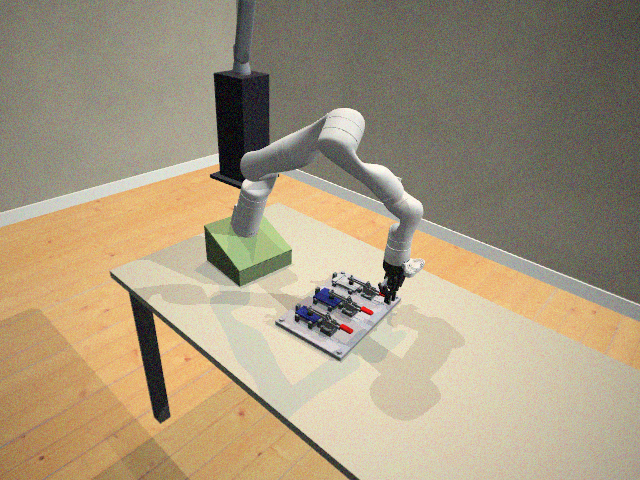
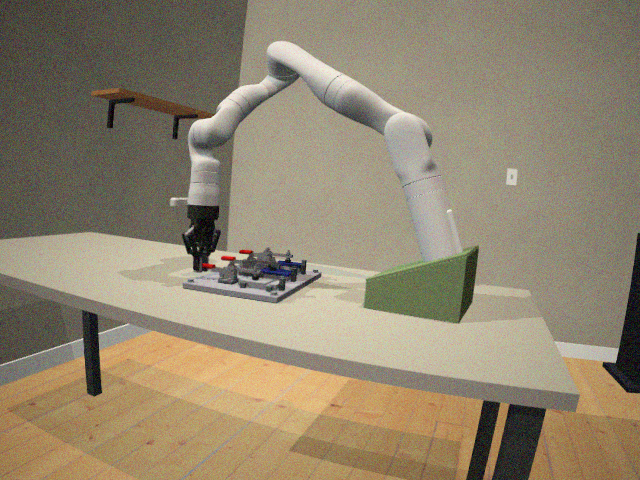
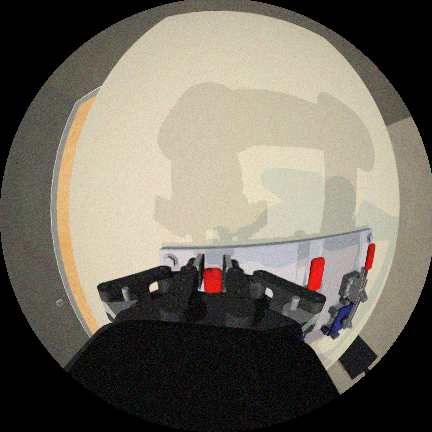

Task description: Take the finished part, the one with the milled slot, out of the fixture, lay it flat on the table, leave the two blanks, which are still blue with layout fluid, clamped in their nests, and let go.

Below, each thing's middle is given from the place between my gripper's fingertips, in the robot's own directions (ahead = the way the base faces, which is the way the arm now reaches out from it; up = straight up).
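Labels:
From my hand, the fixture plate (image 1: 361, 323) is 11 cm behind and 11 cm to the right, and it's 2 cm below.

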